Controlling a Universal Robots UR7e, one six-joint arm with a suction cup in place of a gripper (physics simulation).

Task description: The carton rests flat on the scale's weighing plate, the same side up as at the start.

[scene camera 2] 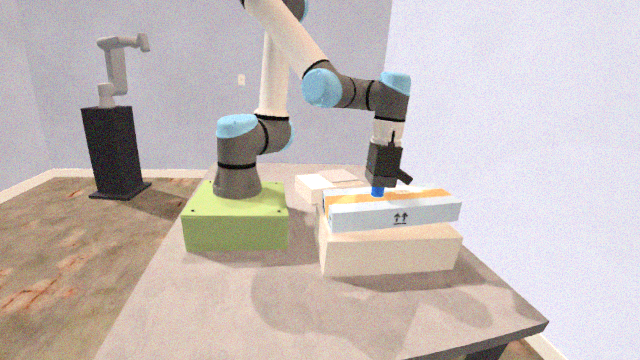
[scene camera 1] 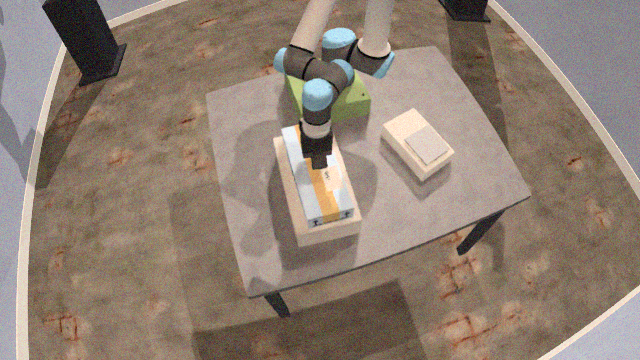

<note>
In view: a carton (scene camera 1: pixel 323 193), a scale (scene camera 1: pixel 418 144) and a cream block (scene camera 2: pixel 433 247).
The scale is seen too in scene camera 2 (scene camera 2: pixel 309 186). The cream block shows as well in scene camera 1 (scene camera 1: pixel 305 236).
</note>
